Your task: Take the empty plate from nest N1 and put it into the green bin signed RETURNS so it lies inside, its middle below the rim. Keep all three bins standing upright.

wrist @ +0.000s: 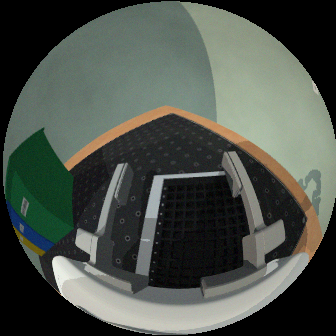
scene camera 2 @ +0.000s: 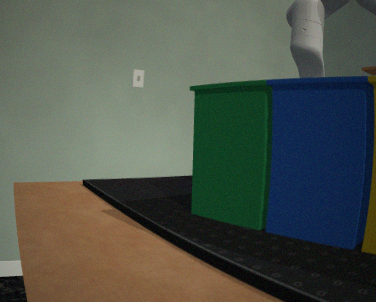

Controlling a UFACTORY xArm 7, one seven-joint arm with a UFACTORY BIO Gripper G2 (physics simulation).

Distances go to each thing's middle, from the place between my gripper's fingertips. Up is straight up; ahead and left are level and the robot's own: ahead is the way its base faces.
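From my hand, the plate [wrist: 199, 227] is 8 cm behind, 2 cm to the left and 2 cm below, and there's a light grey nest [wrist: 146, 240] that's 8 cm behind my hand, 2 cm to the left of it and 3 cm below it. The green bin [scene camera 2: 232, 146] is 9 cm ahead of my hand, 28 cm to the left of it and 5 cm above it. As for the blue bin [scene camera 2: 315, 185], that's 41 cm to the left of my hand, 7 cm ahead of it and 5 cm higher than it. Going by their middles, the blue bin is the farthest from my hand of the things named here.
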